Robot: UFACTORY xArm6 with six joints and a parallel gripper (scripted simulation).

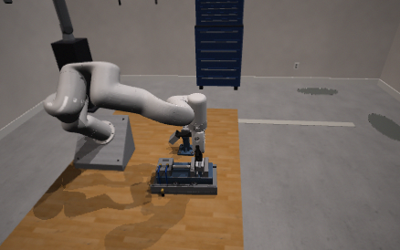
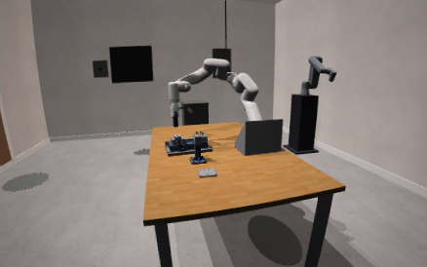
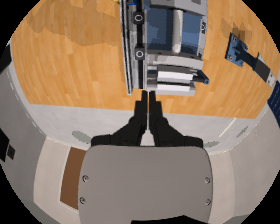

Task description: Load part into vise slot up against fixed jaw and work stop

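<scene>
Now: the part 80 mm below my hand and 50 mm to the left of it. The rest, counted from my hand: air cylinder (170 mm behind, 100 mm below, 30 mm to the left); air cylinder rod (100 mm below, 90 mm behind, 40 mm to the left).
</scene>
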